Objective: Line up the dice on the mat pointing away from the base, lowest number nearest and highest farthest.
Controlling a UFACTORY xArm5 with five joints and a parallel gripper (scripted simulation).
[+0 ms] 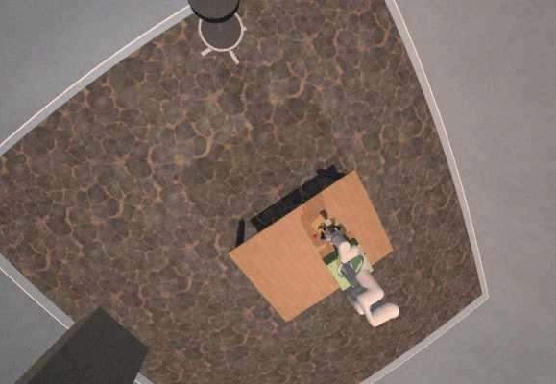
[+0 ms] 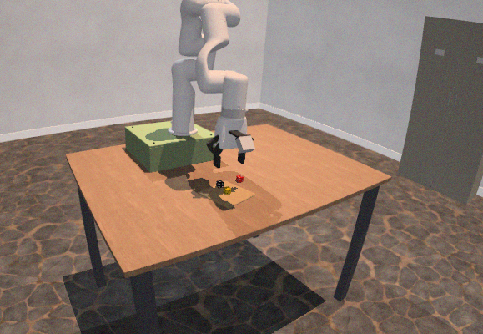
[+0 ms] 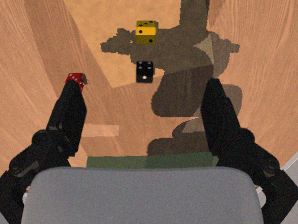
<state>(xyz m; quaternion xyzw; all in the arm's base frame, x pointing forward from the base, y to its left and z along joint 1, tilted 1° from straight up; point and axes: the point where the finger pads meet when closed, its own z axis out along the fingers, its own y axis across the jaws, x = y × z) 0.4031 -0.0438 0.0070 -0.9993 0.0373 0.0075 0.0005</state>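
The red die lies 11 cm below my hand, 10 cm to the left of it and 6 cm behind it. Also, from my hand: black die (10 cm below, 5 cm behind); yellow die (10 cm below); tan mat (11 cm below).
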